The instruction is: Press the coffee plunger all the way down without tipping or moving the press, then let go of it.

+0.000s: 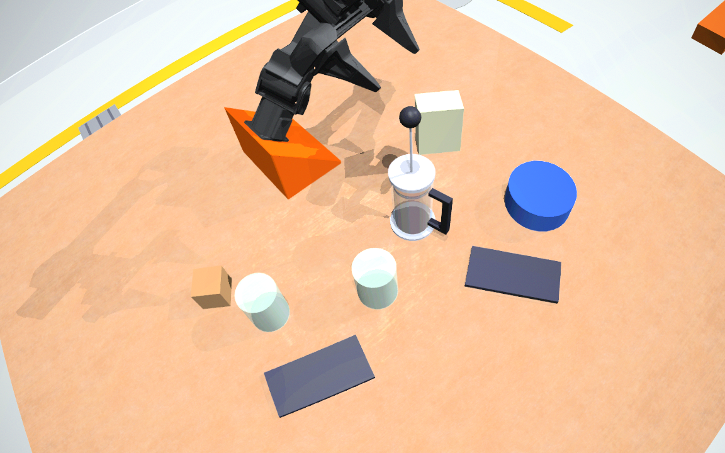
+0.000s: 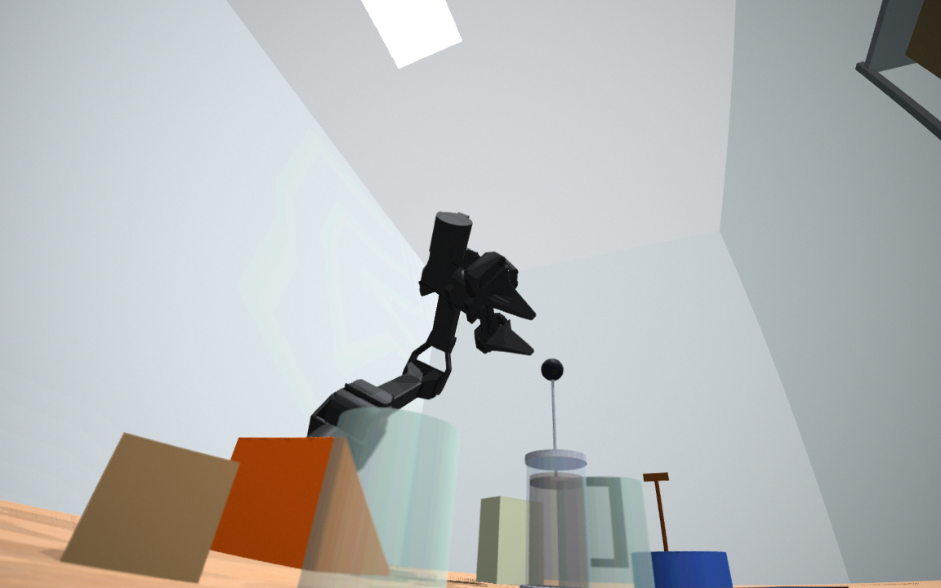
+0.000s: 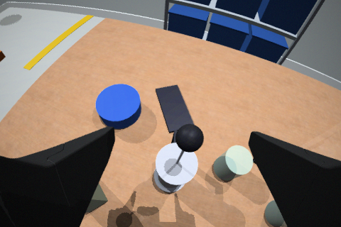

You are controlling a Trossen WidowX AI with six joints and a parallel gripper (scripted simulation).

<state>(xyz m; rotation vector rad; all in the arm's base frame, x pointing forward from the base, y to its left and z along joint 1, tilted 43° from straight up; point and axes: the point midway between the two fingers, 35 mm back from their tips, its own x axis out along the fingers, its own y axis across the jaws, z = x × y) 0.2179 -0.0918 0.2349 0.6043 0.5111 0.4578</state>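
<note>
The glass coffee press is 180 mm below my gripper tip, 40 mm ahead of it and 10 mm to the right of it. The rest, counted from my gripper tip: cream box (250 mm below, 150 mm to the left, 70 mm behind).
</note>
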